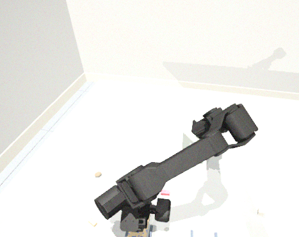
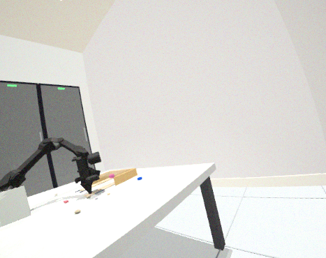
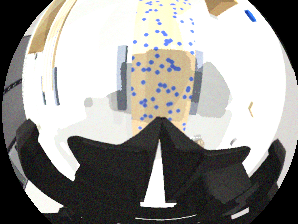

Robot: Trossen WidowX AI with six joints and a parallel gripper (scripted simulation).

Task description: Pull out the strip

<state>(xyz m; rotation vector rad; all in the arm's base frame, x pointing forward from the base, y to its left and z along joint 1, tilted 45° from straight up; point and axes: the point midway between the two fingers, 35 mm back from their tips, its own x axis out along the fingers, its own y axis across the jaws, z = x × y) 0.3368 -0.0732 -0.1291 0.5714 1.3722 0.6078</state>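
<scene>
My gripper tip is 20 cm short of the labelled cube, 2 cm to the right of it and 2 cm below it. The rest, counted from my gripper tip: blue block 24 cm ahead, 16 cm to the right.
</scene>
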